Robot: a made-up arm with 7 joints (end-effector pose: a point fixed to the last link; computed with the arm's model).
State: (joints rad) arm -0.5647 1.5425 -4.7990 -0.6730 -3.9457 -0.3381 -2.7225
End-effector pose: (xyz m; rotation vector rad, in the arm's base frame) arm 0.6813 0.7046 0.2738 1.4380 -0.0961 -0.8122
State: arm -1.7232 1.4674 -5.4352 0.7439 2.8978 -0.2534 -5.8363
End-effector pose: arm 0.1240 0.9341 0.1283 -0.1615 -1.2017 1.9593
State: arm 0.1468 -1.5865 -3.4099 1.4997 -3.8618 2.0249 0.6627
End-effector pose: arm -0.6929 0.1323 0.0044 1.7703 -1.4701 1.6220
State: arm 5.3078 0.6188 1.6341 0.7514 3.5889 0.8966 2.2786
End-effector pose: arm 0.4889 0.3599 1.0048 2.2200 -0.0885 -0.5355
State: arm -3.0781 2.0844 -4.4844 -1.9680 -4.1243 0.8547 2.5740
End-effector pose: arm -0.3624 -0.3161 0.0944 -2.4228 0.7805 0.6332
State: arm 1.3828 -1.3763 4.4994 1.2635 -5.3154 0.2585 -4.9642
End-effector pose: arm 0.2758 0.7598 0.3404 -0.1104 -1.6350 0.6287
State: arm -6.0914 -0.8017 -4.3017 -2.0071 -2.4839 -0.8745 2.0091
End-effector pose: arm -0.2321 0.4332 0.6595 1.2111 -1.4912 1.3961
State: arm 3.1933 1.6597 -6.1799 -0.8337 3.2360 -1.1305 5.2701
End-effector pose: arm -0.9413 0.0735 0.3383 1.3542 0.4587 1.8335
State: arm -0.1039 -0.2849 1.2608 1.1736 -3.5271 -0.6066 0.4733
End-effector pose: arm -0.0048 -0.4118 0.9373 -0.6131 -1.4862 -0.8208
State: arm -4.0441 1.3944 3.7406 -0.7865 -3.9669 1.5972 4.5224
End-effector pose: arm -0.5211 -0.5521 0.0779 0.4009 -0.3878 -1.3246
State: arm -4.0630 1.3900 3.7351 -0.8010 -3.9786 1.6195 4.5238
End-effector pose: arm -0.5049 -0.5602 0.0807 0.4260 -0.4147 -1.3083
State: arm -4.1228 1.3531 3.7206 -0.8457 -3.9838 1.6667 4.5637
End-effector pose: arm -0.4604 -0.5834 0.1051 0.4647 -0.4597 -1.2178
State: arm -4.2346 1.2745 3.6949 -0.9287 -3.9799 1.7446 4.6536
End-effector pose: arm -0.3765 -0.6168 0.1567 0.5201 -0.5271 -1.0283
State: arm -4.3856 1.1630 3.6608 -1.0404 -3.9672 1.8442 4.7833
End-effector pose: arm -0.2595 -0.6398 0.2288 0.5888 -0.6103 -0.7561
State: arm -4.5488 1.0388 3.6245 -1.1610 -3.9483 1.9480 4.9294
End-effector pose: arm -0.1343 -0.6348 0.3066 0.6630 -0.6954 -0.4487
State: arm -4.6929 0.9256 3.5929 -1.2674 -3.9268 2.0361 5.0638
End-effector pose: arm -0.0316 -0.6049 0.3739 0.7301 -0.7664 -0.1682
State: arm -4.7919 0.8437 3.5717 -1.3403 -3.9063 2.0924 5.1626
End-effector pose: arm 0.0312 -0.5712 0.4196 0.7739 -0.8105 0.0318
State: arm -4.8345 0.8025 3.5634 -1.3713 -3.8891 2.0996 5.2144
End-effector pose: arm 0.0547 -0.5537 0.4393 0.7736 -0.8175 0.1251
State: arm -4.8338 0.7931 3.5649 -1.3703 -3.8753 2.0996 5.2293
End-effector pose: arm 0.0523 -0.5512 0.4440 0.7643 -0.8099 0.1413
